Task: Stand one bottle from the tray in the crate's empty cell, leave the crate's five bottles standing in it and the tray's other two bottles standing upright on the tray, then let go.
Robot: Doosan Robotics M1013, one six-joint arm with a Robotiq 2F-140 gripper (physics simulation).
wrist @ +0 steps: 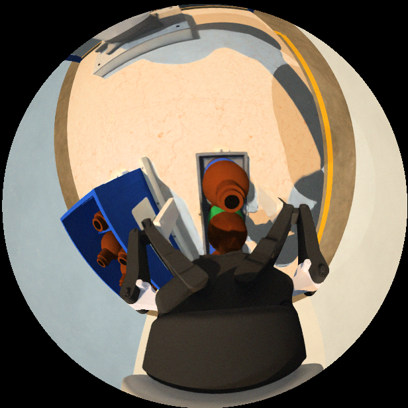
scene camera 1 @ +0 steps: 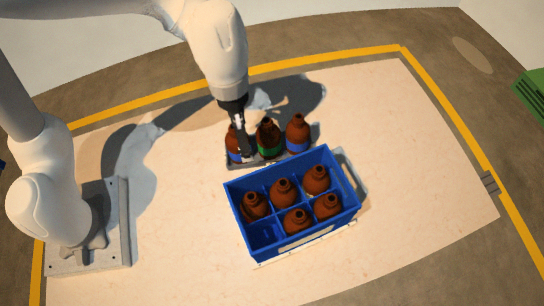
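Where they show: arm's base, origin of its link: [scene camera 1: 82, 226].
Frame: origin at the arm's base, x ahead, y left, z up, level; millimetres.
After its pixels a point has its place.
Note:
My gripper [scene camera 1: 244, 150] @[x 588, y 81, z 43 mm] [wrist: 216, 199] is open and points down at the tray's left bottle, its fingers apart on either side of it. That brown bottle with a blue band [scene camera 1: 232, 149] @[x 551, y 69, z 33 mm] [wrist: 225, 179] stands upright on the grey tray [scene camera 1: 260, 164] @[x 618, y 40, z -53 mm] [wrist: 199, 175]; a finger partly hides it in the scene view. A green-banded bottle [scene camera 1: 268, 139] @[x 655, y 54, z 47 mm] [wrist: 227, 232] stands in the middle, and another blue-banded bottle [scene camera 1: 298, 133] @[x 740, y 39, z 52 mm] at the right. The blue crate [scene camera 1: 280, 166] @[x 648, y -62, z 97 mm] [wrist: 125, 195] holds brown bottles [scene camera 1: 255, 205] @[x 560, y -128, z 76 mm] [scene camera 1: 283, 193] @[x 633, y -121, z 70 mm] [scene camera 1: 316, 180] @[x 723, y -118, z 68 mm] [scene camera 1: 327, 205] @[x 716, y -194, z 87 mm] [scene camera 1: 298, 222] @[x 638, y -207, z 88 mm]; its near-left cell [scene camera 1: 265, 236] @[x 557, y -178, z -56 mm] is empty.
The crate stands close in front of the tray in the scene view. The arm's base plate [scene camera 1: 112, 240] @[x 107, y -70, z -9 mm] [wrist: 145, 49] is at the left there. A yellow floor line [scene camera 1: 440, 105] [wrist: 327, 145] runs around the pale work area. A green object [scene camera 1: 532, 92] is at the far right.

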